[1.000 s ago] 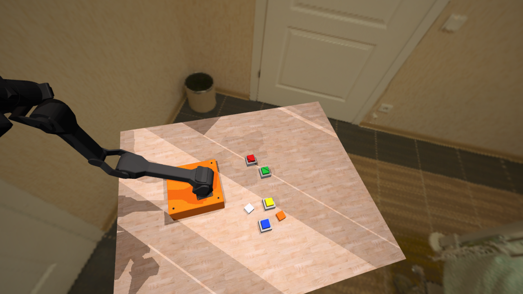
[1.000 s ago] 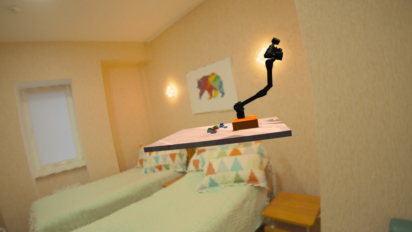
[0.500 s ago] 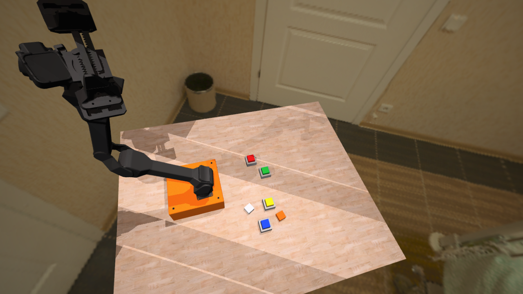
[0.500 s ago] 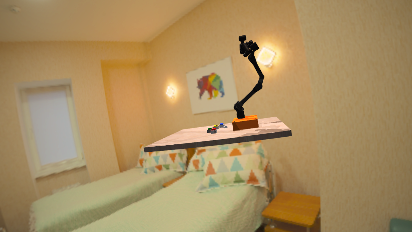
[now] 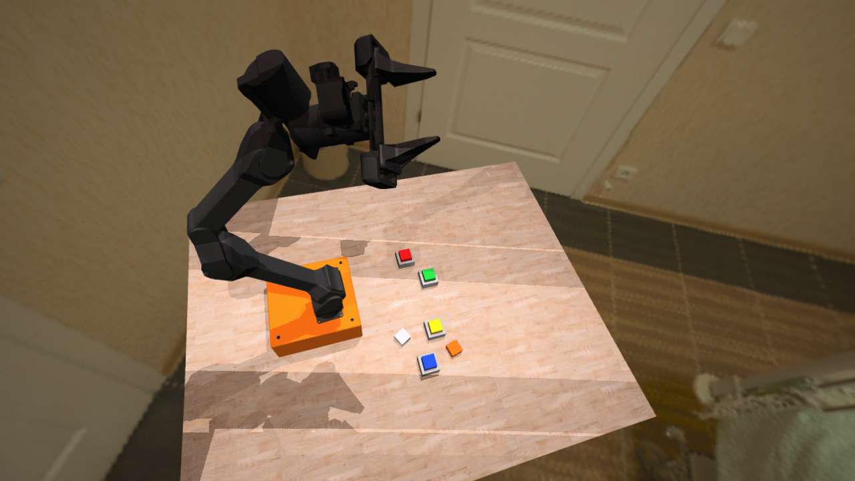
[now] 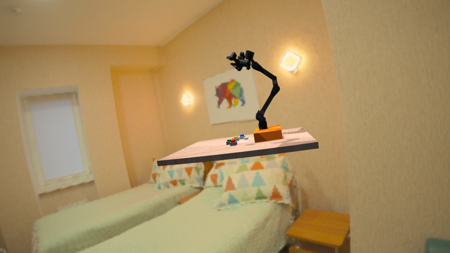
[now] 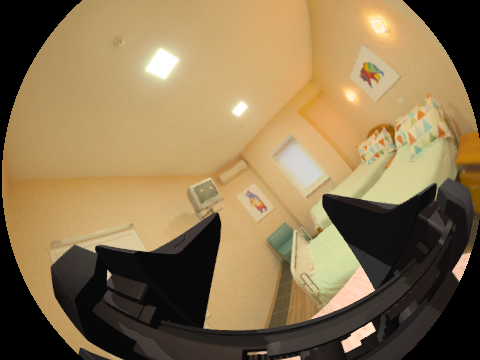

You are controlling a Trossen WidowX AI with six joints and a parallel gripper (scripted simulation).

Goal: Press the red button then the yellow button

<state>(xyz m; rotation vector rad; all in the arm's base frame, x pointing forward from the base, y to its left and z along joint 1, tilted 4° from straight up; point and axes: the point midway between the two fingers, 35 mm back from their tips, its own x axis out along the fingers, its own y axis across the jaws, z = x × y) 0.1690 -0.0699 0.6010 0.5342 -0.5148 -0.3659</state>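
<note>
My gripper tip is 67 cm above the red button, 16 cm to the right of it and 5 cm short of it. From my gripper tip the other things lie so: blue button 67 cm below, 15 cm to the right, 1 cm ahead; green button 67 cm below, 9 cm ahead, 8 cm to the left; yellow button 67 cm below, 7 cm to the right, 6 cm ahead.
</note>
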